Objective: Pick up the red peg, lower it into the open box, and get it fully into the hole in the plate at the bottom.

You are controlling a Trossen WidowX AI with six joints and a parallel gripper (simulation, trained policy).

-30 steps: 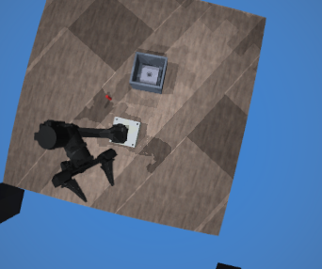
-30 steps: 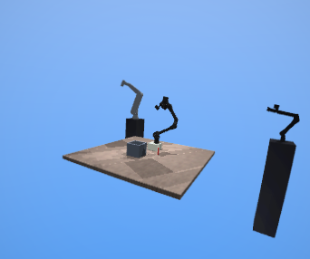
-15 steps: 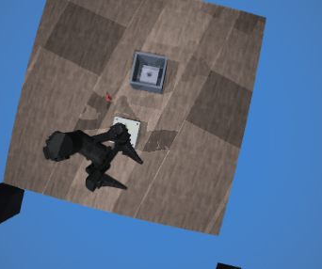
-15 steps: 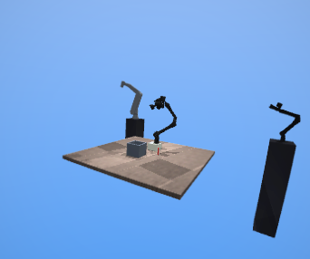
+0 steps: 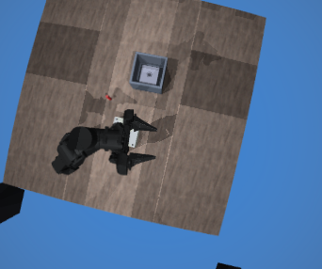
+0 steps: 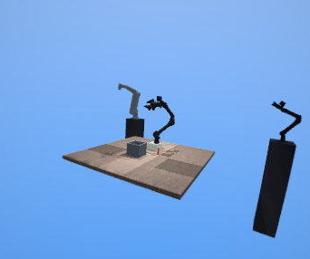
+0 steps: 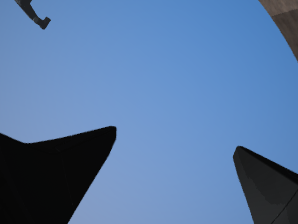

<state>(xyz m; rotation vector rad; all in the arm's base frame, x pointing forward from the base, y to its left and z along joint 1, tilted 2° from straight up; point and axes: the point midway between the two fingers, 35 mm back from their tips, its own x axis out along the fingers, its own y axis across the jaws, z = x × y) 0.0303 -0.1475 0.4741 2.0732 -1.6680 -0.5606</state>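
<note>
Now: gripper tip 140 mm short of the red peg, 320 mm to the right of it and 510 mm above it.
</note>
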